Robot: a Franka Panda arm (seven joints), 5 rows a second.
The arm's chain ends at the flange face. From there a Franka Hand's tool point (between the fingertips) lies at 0.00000 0.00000 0.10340 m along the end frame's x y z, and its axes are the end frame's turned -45 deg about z.
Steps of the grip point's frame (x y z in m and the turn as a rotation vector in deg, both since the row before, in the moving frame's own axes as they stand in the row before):
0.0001 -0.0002 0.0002 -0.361 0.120 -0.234
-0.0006 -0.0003 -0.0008 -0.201 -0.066 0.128
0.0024 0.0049 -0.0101 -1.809 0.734 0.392
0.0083 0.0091 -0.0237 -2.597 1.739 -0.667
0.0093 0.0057 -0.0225 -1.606 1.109 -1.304
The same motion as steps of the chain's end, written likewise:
-0.0007 -0.0005 0.0002 -0.170 0.340 -0.234
-0.0008 -0.0001 -0.0008 -0.189 0.095 0.128
0.0019 0.0004 -0.0100 -0.760 1.798 0.392
0.0068 -0.0005 -0.0235 -0.607 3.066 -0.667
0.0071 -0.0031 -0.0224 -0.351 1.920 -1.304

